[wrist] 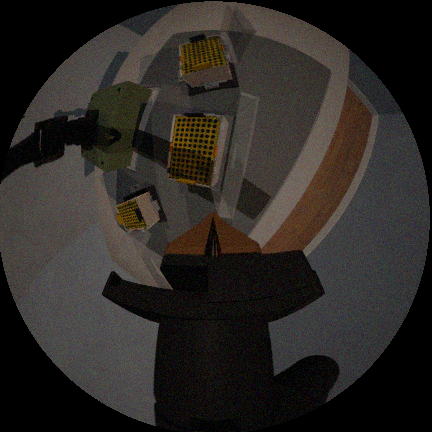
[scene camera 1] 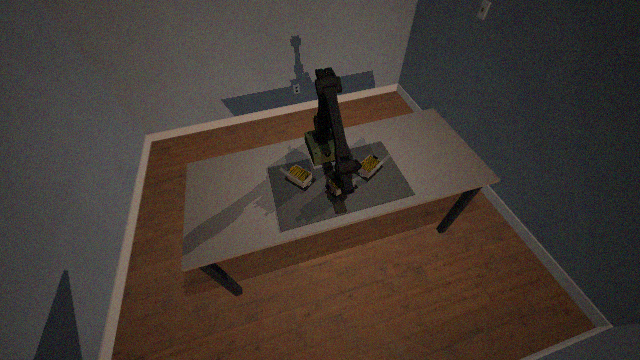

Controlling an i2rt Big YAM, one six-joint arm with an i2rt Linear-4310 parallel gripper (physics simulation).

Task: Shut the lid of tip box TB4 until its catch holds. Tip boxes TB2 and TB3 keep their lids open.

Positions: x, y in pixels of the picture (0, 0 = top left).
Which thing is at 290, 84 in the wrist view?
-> A grey mat.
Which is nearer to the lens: the box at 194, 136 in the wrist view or the tip box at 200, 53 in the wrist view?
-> The box.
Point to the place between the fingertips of my gripper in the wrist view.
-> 212, 216
